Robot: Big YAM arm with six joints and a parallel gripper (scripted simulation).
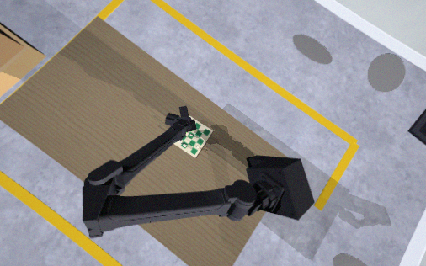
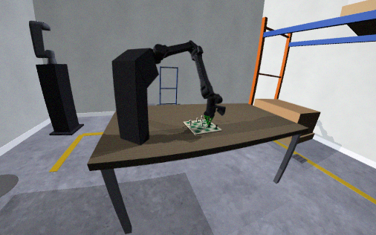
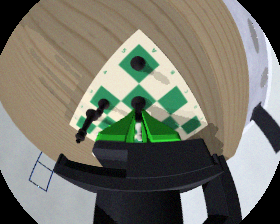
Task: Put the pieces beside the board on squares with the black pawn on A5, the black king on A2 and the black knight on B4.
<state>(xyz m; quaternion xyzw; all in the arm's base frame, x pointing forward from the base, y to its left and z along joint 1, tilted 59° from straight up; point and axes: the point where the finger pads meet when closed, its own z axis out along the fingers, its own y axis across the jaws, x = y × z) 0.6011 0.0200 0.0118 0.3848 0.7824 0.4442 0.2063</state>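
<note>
Now: the chessboard 4 cm behind my hand, 3 cm to the left of it and 3 cm below it.
</note>
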